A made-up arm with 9 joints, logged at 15 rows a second.
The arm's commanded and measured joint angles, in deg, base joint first. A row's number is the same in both.
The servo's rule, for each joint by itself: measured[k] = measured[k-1] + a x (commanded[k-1-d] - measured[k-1]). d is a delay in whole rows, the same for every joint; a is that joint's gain. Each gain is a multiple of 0.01, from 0.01 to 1. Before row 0 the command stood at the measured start. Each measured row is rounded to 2 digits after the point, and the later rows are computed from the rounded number. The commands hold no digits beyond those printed.
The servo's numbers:
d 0
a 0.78 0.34 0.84 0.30 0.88 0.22 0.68 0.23 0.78
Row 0, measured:
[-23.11, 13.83, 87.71, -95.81, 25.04, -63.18, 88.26, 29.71, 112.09]
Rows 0 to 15, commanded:
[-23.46, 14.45, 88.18, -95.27, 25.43, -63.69, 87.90, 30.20, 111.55]
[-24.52, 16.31, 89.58, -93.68, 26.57, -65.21, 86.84, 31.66, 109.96]
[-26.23, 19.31, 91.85, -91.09, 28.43, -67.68, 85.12, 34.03, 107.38]
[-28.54, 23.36, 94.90, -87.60, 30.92, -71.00, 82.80, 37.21, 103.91]
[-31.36, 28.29, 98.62, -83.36, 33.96, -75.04, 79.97, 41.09, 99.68]
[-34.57, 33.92, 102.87, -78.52, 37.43, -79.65, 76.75, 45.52, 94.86]
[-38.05, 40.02, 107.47, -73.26, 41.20, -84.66, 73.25, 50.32, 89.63]
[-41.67, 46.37, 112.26, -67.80, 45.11, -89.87, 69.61, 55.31, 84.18]
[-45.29, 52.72, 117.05, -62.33, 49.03, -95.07, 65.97, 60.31, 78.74]
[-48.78, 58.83, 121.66, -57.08, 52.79, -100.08, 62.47, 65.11, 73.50]
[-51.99, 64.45, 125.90, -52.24, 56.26, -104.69, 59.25, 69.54, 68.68]
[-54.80, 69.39, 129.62, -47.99, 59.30, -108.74, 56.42, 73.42, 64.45]
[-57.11, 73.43, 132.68, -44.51, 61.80, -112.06, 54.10, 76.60, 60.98]
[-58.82, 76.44, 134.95, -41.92, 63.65, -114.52, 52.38, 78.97, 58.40]
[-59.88, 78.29, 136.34, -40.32, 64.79, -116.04, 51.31, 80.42, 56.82]
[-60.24, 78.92, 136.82, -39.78, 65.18, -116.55, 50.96, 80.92, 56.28]
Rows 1 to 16, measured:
[-23.38, 14.04, 88.10, -95.65, 25.38, -63.29, 88.02, 29.82, 111.67]
[-24.27, 14.81, 89.34, -95.06, 26.43, -63.71, 87.22, 30.24, 110.34]
[-25.80, 16.34, 91.45, -93.87, 28.19, -64.58, 85.79, 31.11, 108.03]
[-27.94, 18.73, 94.35, -91.99, 30.59, -65.99, 83.76, 32.51, 104.82]
[-30.61, 21.98, 97.94, -89.40, 33.56, -67.98, 81.18, 34.48, 100.81]
[-33.70, 26.04, 102.08, -86.14, 36.97, -70.55, 78.17, 37.02, 96.17]
[-37.09, 30.79, 106.61, -82.28, 40.69, -73.65, 74.82, 40.08, 91.07]
[-40.66, 36.09, 111.36, -77.94, 44.58, -77.22, 71.28, 43.58, 85.70]
[-44.27, 41.74, 116.14, -73.26, 48.50, -81.15, 67.67, 47.43, 80.27]
[-47.79, 47.55, 120.78, -68.41, 52.28, -85.31, 64.13, 51.50, 74.99]
[-51.07, 53.30, 125.08, -63.56, 55.78, -89.57, 60.81, 55.65, 70.07]
[-53.98, 58.77, 128.89, -58.89, 58.88, -93.79, 57.82, 59.74, 65.69]
[-56.42, 63.75, 132.07, -54.58, 61.45, -97.81, 55.29, 63.62, 62.02]
[-58.29, 68.06, 134.49, -50.78, 63.39, -101.49, 53.31, 67.15, 59.20]
[-59.53, 71.54, 136.04, -47.64, 64.62, -104.69, 51.95, 70.20, 57.34]
[-60.08, 74.05, 136.70, -45.28, 65.11, -107.30, 51.28, 72.67, 56.51]

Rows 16 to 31, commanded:
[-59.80, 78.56, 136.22, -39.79, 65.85, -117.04, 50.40, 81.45, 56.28]
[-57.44, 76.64, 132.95, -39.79, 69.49, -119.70, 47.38, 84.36, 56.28]
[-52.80, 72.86, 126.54, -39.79, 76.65, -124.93, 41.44, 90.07, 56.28]
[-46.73, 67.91, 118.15, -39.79, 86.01, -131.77, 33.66, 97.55, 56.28]
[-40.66, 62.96, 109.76, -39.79, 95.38, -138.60, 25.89, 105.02, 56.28]
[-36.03, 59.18, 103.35, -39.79, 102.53, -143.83, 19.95, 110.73, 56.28]
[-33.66, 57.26, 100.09, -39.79, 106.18, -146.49, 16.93, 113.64, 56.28]
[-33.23, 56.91, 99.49, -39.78, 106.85, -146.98, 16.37, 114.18, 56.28]
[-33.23, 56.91, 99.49, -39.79, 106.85, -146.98, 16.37, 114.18, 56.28]
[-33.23, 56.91, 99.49, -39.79, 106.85, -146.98, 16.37, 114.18, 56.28]
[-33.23, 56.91, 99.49, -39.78, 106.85, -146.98, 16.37, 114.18, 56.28]
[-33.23, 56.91, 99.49, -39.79, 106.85, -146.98, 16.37, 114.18, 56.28]
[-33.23, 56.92, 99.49, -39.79, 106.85, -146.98, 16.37, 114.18, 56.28]
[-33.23, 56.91, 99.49, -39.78, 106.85, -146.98, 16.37, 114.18, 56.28]
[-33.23, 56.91, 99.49, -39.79, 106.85, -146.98, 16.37, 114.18, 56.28]
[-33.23, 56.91, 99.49, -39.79, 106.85, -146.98, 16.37, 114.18, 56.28]
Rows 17 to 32, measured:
[-59.86, 75.58, 136.30, -43.63, 65.76, -109.44, 50.68, 74.69, 56.33]
[-57.97, 75.94, 133.49, -42.48, 69.04, -111.70, 48.44, 76.91, 56.29]
[-53.94, 74.89, 127.65, -41.67, 75.74, -114.61, 43.68, 79.94, 56.28]
[-48.32, 72.52, 119.67, -41.11, 84.78, -118.39, 36.87, 83.99, 56.28]
[-42.35, 69.27, 111.35, -40.71, 94.11, -122.84, 29.40, 88.83, 56.28]
[-37.42, 65.84, 104.63, -40.43, 101.52, -127.46, 22.97, 93.87, 56.28]
[-34.49, 62.92, 100.82, -40.24, 105.62, -131.65, 18.86, 98.42, 56.28]
[-33.51, 60.88, 99.70, -40.10, 106.70, -135.02, 17.17, 102.04, 56.28]
[-33.29, 59.53, 99.52, -40.01, 106.83, -137.65, 16.63, 104.83, 56.28]
[-33.24, 58.64, 99.49, -39.94, 106.85, -139.70, 16.45, 106.98, 56.28]
[-33.23, 58.05, 99.49, -39.89, 106.85, -141.30, 16.40, 108.64, 56.28]
[-33.23, 57.66, 99.49, -39.86, 106.85, -142.55, 16.38, 109.91, 56.28]
[-33.23, 57.41, 99.49, -39.84, 106.85, -143.52, 16.37, 110.89, 56.28]
[-33.23, 57.24, 99.49, -39.82, 106.85, -144.28, 16.37, 111.65, 56.28]
[-33.23, 57.13, 99.49, -39.81, 106.85, -144.87, 16.37, 112.23, 56.28]
[-33.23, 57.06, 99.49, -39.80, 106.85, -145.33, 16.37, 112.68, 56.28]

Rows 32 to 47, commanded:
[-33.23, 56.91, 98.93, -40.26, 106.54, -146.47, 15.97, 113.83, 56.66]
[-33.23, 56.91, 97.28, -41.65, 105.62, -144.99, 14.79, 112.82, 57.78]
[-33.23, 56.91, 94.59, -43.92, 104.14, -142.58, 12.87, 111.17, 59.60]
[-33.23, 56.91, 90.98, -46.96, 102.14, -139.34, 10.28, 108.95, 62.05]
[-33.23, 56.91, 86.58, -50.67, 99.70, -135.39, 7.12, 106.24, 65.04]
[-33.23, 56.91, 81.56, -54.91, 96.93, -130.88, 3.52, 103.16, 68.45]
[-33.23, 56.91, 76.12, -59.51, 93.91, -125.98, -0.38, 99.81, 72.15]
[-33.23, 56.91, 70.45, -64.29, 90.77, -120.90, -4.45, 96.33, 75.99]
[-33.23, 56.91, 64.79, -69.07, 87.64, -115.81, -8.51, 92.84, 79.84]
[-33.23, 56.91, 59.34, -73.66, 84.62, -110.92, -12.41, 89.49, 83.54]
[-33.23, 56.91, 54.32, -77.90, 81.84, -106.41, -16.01, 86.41, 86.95]
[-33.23, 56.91, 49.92, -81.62, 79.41, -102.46, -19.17, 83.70, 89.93]
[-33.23, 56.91, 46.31, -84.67, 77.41, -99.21, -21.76, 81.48, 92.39]
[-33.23, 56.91, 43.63, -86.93, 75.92, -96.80, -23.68, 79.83, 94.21]
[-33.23, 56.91, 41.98, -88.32, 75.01, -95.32, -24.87, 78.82, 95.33]
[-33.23, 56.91, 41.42, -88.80, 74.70, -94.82, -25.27, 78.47, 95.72]
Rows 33 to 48, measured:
[-33.23, 57.01, 99.02, -39.94, 106.58, -145.58, 16.10, 112.94, 56.58]
[-33.23, 56.98, 97.56, -40.45, 105.74, -145.45, 15.21, 112.91, 57.52]
[-33.23, 56.96, 95.07, -41.49, 104.33, -144.82, 13.62, 112.51, 59.14]
[-33.23, 56.94, 91.63, -43.13, 102.40, -143.61, 11.35, 111.69, 61.41]
[-33.23, 56.93, 87.39, -45.39, 100.02, -141.80, 8.47, 110.44, 64.24]
[-33.23, 56.92, 82.49, -48.25, 97.30, -139.40, 5.10, 108.77, 67.52]
[-33.23, 56.92, 77.14, -51.63, 94.32, -136.45, 1.37, 106.71, 71.13]
[-33.23, 56.92, 71.52, -55.43, 91.20, -133.03, -2.59, 104.32, 74.92]
[-33.23, 56.92, 65.87, -59.52, 88.07, -129.24, -6.62, 101.68, 78.76]
[-33.23, 56.92, 60.38, -63.76, 85.03, -125.21, -10.56, 98.88, 82.49]
[-33.23, 56.92, 55.29, -68.00, 82.22, -121.07, -14.27, 96.01, 85.97]
[-33.23, 56.92, 50.78, -72.09, 79.75, -116.98, -17.60, 93.18, 89.06]
[-33.23, 56.92, 47.03, -75.86, 77.69, -113.07, -20.43, 90.49, 91.66]
[-33.23, 56.92, 44.17, -79.18, 76.13, -109.49, -22.64, 88.04, 93.65]
[-33.23, 56.92, 42.33, -81.92, 75.14, -106.37, -24.16, 85.92, 94.96]
[-33.23, 56.92, 41.57, -83.98, 74.75, -103.83, -24.91, 84.21, 95.55]

